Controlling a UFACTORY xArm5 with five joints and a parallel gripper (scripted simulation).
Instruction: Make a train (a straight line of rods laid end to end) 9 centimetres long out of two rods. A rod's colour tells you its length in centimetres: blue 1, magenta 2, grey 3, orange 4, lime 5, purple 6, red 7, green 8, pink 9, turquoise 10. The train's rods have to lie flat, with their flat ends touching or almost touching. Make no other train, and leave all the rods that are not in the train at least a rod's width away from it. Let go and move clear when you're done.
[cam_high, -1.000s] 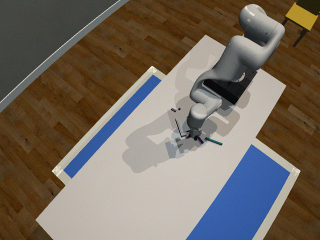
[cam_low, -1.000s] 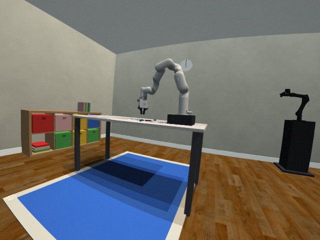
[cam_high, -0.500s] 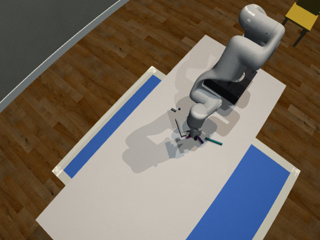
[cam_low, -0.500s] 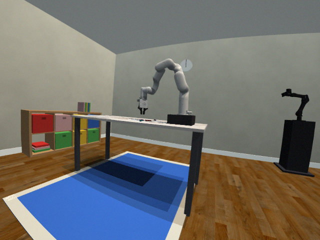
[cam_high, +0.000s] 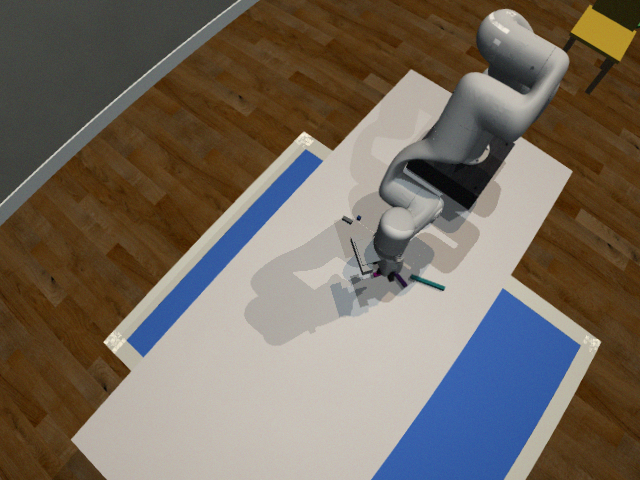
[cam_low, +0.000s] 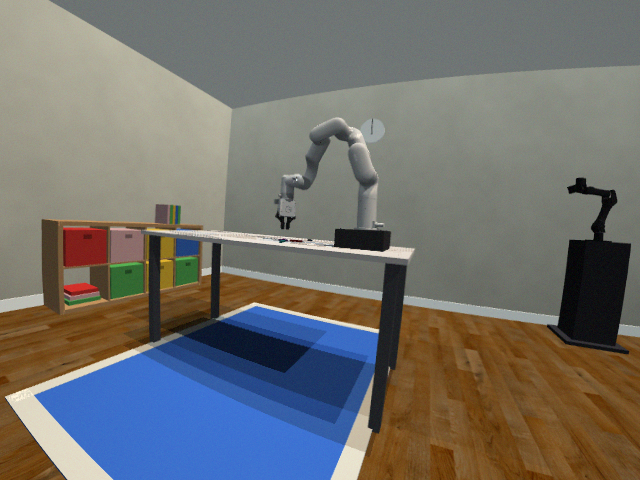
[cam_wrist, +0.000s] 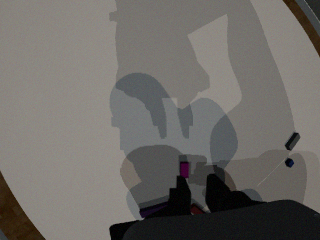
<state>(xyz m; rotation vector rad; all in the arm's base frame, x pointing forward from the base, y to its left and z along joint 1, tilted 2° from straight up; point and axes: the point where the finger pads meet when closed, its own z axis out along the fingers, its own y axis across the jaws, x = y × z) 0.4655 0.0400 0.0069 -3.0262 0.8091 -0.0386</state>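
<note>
The magenta rod lies 8 cm below my hand. Also, from my hand: turquoise rod (8 cm behind, 12 cm to the left, 8 cm below); then red rod (9 cm behind, 1 cm to the left, 8 cm below); then purple rod (3 cm behind, 6 cm to the left, 8 cm below).
</note>
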